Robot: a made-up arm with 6 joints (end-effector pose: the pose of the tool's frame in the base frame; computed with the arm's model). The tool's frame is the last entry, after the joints. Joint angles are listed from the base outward.
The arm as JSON. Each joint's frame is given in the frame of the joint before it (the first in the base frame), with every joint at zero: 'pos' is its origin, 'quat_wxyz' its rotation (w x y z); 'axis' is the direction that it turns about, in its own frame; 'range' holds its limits. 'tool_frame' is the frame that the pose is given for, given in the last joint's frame.
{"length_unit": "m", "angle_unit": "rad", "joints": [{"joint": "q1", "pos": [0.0, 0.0, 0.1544], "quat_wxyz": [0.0, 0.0, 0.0, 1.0], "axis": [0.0, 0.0, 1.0], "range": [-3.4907, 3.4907]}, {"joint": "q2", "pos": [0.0, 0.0, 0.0], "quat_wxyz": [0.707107, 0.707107, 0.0, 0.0], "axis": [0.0, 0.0, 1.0], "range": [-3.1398, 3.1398]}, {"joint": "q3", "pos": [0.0, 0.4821, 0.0], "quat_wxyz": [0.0, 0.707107, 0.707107, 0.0], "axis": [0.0, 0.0, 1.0], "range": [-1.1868, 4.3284]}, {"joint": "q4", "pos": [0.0, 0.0, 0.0], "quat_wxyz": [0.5, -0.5, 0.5, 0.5], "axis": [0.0, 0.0, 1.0], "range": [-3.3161, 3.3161]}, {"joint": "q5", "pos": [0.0, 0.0, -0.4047], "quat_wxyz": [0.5, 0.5, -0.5, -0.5], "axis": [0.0, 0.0, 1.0], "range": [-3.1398, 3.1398]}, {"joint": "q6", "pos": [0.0, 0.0, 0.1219], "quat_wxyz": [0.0, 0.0, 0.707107, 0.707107], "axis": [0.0, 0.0, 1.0], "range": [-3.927, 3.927]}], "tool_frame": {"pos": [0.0, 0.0, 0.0], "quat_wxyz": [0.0, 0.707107, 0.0, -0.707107]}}
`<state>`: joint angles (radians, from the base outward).
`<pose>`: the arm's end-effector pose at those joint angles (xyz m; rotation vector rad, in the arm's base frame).
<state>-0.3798 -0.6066 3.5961 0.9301 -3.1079 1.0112</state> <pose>-0.3864 0.0758 0.1495 -0.2634 -1.0571 -0.4101</pose>
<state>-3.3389 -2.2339 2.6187 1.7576 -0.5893 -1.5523</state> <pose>0.1964 -0.0623 -0.5264 -1.7340 -0.5593 1.9738</pose>
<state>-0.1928 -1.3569 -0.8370 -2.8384 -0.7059 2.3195</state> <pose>-0.0776 0.1337 0.4262 0.2869 -1.1306 0.3445</pose>
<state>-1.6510 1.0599 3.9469 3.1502 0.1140 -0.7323</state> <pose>0.1192 -0.0388 0.4931 0.8510 0.2521 1.5371</pose>
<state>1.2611 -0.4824 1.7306 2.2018 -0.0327 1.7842</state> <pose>-0.2346 -0.4970 0.8466 -1.4219 0.1627 -1.9724</pose>
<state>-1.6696 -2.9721 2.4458 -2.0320 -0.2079 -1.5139</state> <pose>0.0443 -0.1029 -0.6997 -1.5106 1.6405 0.2303</pose>
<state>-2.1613 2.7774 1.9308 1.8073 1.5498 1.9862</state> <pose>-0.2706 -0.4550 -0.5207 -2.6006 0.6152 0.0977</pose>
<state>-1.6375 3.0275 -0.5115 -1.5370 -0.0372 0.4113</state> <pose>0.0140 0.2708 -0.0556 -1.3084 -1.5220 0.5549</pose>
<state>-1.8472 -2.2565 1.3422 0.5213 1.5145 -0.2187</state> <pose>0.0919 0.7114 -0.3840 1.3269 0.3731 -1.2248</pose>
